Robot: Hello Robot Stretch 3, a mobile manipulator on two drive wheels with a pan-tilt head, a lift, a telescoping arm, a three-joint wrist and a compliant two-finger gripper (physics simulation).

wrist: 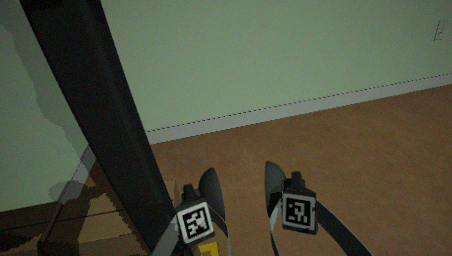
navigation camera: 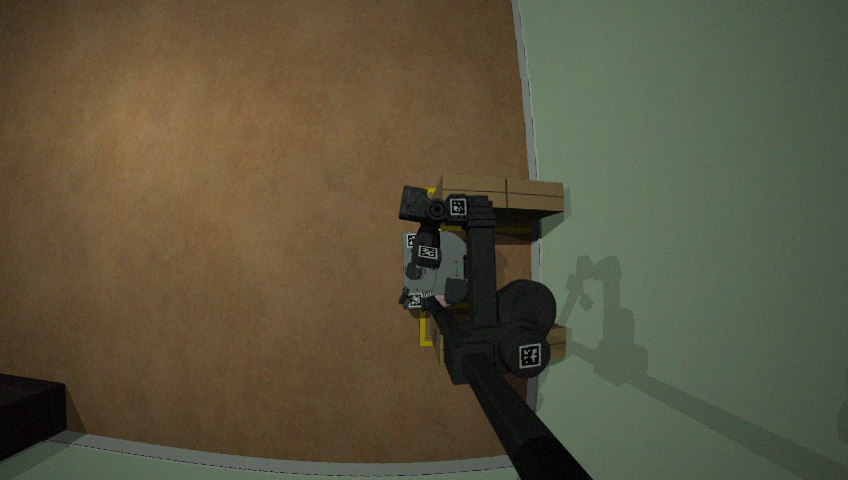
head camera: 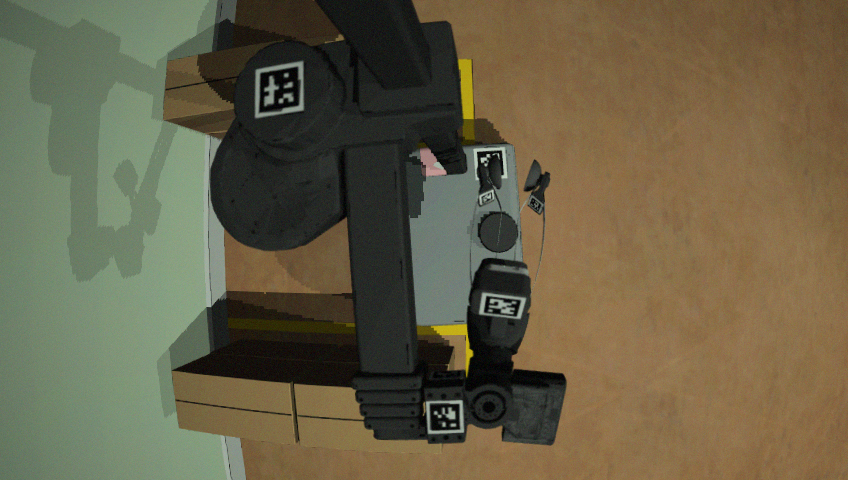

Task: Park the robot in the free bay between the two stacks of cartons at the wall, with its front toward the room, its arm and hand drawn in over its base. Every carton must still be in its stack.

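Seen in the pictures: gripper, fingertip midpoint: (wrist: 241, 183) (navigation camera: 413, 309) (head camera: 515, 159); robot's base at its link origin: (navigation camera: 412, 268) (head camera: 495, 232).
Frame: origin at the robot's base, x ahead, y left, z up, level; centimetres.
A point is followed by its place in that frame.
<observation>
My grey base (head camera: 443, 249) {x -10.1, y -2.5, z 16.0 cm} (navigation camera: 447, 243) {x -15.1, y -11.3, z 16.0 cm} lies between the carton stacks, its round-sensor end toward the room and showing past the yellow lines' front ends. One side is close to the lower stack's yellow line (head camera: 261, 324) {x -55.2, y -18.1, z 0.1 cm}. That stack (head camera: 238, 398) (navigation camera: 505, 190) looks upright and aligned. The other stack (head camera: 196, 89) {x -51.6, y 30.0, z 36.0 cm} (navigation camera: 558, 342) {x -55.4, y 30.8, z 36.1 cm} is largely hidden by my mast and head. My arm (head camera: 380, 255) {x -10.2, y -0.8, z 80.1 cm} (navigation camera: 482, 273) {x -10.1, y -1.9, z 80.1 cm} is retracted; its wrist end overlaps the first stack in view. My gripper (head camera: 513, 174) {x 2.2, y 8.7, z 57.1 cm} (wrist: 241, 183) {x 2.2, y 8.7, z 57.1 cm} is folded back, open and empty, at the base's front corner; one finger shows beyond the edge.
The green wall (head camera: 107, 333) {x -65.6, y -12.6, z 49.2 cm} (navigation camera: 684, 148) {x -66.5, y -29.8, z 81.9 cm} (wrist: 280, 55) {x 50.8, y 105.3, z 37.3 cm} is behind my base, with a strip of floor (head camera: 279, 267) {x -49.1, y -4.8, z 0.0 cm} between. A dark box-shaped object (navigation camera: 32, 410) {x 215.1, y 74.6, z 14.7 cm} stands at the lower left of the navigation view.
</observation>
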